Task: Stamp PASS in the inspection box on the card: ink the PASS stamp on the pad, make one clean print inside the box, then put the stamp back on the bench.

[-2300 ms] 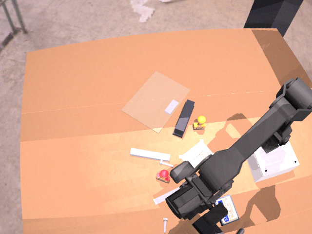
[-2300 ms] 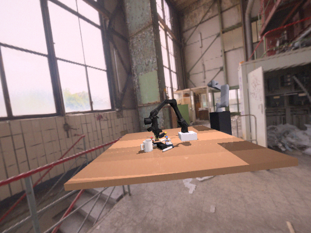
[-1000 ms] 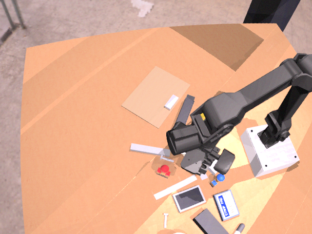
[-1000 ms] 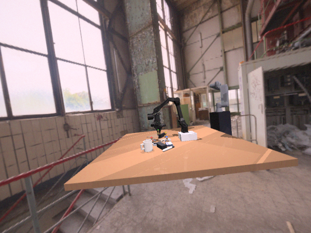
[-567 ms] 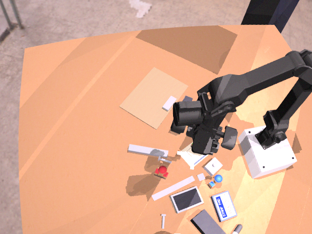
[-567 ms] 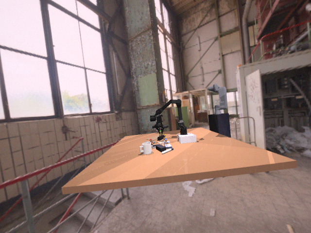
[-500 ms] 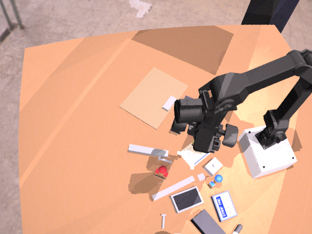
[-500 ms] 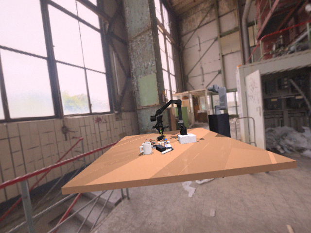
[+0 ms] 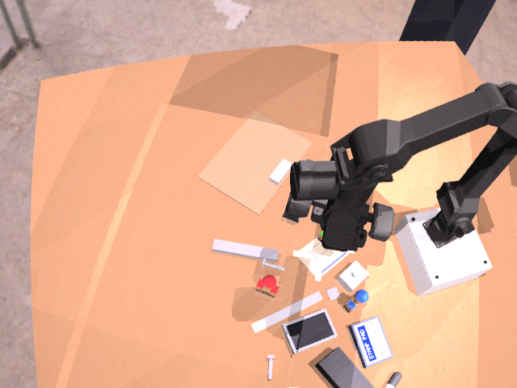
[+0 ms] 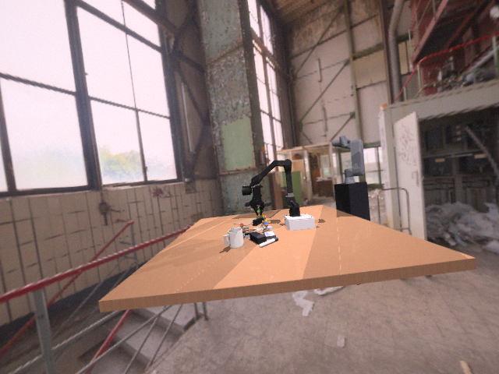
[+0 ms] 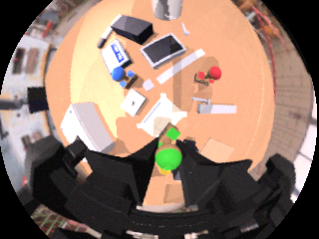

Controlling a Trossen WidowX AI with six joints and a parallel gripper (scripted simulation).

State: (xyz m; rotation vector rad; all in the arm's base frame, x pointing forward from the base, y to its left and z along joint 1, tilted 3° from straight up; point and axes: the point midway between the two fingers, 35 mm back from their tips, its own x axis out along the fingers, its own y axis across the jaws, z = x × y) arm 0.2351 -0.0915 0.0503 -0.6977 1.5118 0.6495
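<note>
The white card is 1 cm to the left of my gripper tip and 9 cm below it. Round my gripper tip: white box (3 cm behind, 9 cm to the left, 7 cm below); then yellow stamp (6 cm behind, 8 cm to the right, 7 cm below); then green-knobbed stamp (right at my gripper tip).
</note>
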